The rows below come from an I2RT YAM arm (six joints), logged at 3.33 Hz.
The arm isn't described. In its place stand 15 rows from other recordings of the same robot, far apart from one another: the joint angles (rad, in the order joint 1, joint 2, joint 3, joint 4, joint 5, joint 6), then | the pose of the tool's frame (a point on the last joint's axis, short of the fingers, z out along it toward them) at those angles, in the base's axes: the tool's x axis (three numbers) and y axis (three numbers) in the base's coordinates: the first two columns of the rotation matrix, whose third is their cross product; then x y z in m.
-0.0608, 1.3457, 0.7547, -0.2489, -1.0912, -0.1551 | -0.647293 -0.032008 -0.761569 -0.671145 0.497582 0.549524 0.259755 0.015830 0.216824
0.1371, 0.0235, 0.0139, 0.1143, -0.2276, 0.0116 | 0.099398 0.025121 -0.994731 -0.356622 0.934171 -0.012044 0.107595 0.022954 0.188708
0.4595, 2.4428, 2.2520, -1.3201, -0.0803, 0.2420 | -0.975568 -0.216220 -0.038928 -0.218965 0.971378 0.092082 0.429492 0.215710 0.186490
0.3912, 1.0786, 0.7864, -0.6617, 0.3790, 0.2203 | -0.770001 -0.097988 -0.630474 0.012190 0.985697 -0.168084 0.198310 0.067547 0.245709
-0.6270, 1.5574, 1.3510, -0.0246, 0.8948, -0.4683 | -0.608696 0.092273 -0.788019 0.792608 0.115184 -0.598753 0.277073 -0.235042 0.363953
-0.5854, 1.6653, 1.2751, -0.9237, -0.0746, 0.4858 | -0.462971 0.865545 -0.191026 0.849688 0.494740 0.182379 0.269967 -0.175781 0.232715
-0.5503, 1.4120, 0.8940, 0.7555, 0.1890, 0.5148 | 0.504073 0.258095 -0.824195 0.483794 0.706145 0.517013 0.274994 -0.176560 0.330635
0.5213, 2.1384, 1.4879, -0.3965, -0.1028, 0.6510 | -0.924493 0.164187 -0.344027 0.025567 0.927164 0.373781 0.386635 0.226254 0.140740
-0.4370, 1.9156, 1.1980, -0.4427, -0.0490, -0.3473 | -0.919003 0.054073 -0.390524 0.098069 0.990769 -0.093596 0.342300 -0.157971 0.145604
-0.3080, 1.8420, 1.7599, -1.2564, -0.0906, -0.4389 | -0.959312 -0.138920 -0.245808 -0.138743 0.990163 -0.018127 0.348815 -0.107586 0.301044
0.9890, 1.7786, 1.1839, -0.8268, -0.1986, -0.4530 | -0.123074 -0.967902 -0.219129 -0.988776 0.100751 0.110325 0.173946 0.277243 0.176569
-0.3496, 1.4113, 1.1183, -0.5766, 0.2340, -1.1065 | -0.745025 -0.654151 -0.130476 -0.429727 0.620303 -0.656170 0.279062 -0.110525 0.277831
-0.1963, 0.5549, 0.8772, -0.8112, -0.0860, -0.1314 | -0.472380 -0.039156 -0.880525 0.058558 0.995411 -0.075680 0.104202 -0.017604 0.335694
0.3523, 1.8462, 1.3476, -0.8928, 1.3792, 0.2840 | -0.858868 -0.258903 -0.441944 0.353518 0.324726 -0.877256 0.340627 0.087992 0.223608
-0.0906, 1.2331, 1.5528, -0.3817, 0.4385, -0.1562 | -0.139351 -0.128768 -0.981835 0.488210 0.853697 -0.181254 0.249885 -0.037879 0.489967
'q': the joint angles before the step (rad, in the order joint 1, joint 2, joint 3, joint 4, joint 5, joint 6). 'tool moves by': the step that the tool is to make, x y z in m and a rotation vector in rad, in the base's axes. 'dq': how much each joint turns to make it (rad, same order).
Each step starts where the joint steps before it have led.
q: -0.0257 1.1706 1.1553 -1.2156 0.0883 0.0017
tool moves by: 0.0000 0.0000 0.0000 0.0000 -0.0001 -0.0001
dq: 0.0000 0.0000 0.0000 0.0001 0.0000 0.0001
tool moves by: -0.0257 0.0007 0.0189 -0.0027 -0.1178 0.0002
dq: 0.0002 -0.1240 -0.0063 0.0001 -0.0003 0.0001
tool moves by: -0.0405 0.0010 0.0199 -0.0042 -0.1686 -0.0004
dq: -0.0003 -0.1815 -0.0160 0.0031 0.0000 0.0002
